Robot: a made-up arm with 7 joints.
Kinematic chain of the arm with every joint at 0, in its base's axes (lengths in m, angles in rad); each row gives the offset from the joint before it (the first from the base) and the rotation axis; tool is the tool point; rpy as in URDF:
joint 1: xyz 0 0 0 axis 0.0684 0.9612 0.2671
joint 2: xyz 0 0.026 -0.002 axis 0.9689 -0.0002 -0.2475
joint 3: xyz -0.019 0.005 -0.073 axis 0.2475 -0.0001 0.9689
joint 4: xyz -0.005 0 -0.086 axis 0.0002 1 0
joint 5: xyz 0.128 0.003 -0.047 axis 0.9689 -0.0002 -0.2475
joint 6: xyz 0.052 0 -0.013 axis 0.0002 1 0
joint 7: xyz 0.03 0 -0.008 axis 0.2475 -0.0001 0.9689
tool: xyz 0 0 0 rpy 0 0.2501 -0.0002
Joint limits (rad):
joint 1: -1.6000..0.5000
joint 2: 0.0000..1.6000
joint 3: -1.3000..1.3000
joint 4: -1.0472..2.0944
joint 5: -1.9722..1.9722
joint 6: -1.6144..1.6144
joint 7: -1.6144..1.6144
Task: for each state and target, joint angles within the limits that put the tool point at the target. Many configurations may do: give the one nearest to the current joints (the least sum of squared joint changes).
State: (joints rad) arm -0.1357 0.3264 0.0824 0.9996 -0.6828 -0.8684 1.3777
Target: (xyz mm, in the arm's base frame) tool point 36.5 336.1 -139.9
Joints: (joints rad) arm 0.2765 0.8640 0.6239 0.7515 -0.7197 -1.0940 1.3777
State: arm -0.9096 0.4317 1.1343 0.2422 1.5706 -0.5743 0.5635
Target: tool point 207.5 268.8 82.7
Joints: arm -1.1569 0.7118 1.0498 0.2945 1.5777 -0.5391 0.5635
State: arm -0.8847 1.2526 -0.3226 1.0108 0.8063 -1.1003 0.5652
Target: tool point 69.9 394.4 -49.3
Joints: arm -0.3949 1.4717 -0.3508 1.5129 0.8487 -0.4778 0.5652
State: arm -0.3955 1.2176 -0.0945 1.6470 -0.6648 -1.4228 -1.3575
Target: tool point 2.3 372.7 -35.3
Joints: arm -0.2947 1.3979 -0.0908 1.8743 -0.6966 -1.5065 -1.3575
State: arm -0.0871 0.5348 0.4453 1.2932 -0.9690 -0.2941 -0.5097
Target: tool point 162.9 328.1 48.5
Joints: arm -0.3365 1.2209 0.7457 0.5644 -0.9421 -0.4457 -0.5097
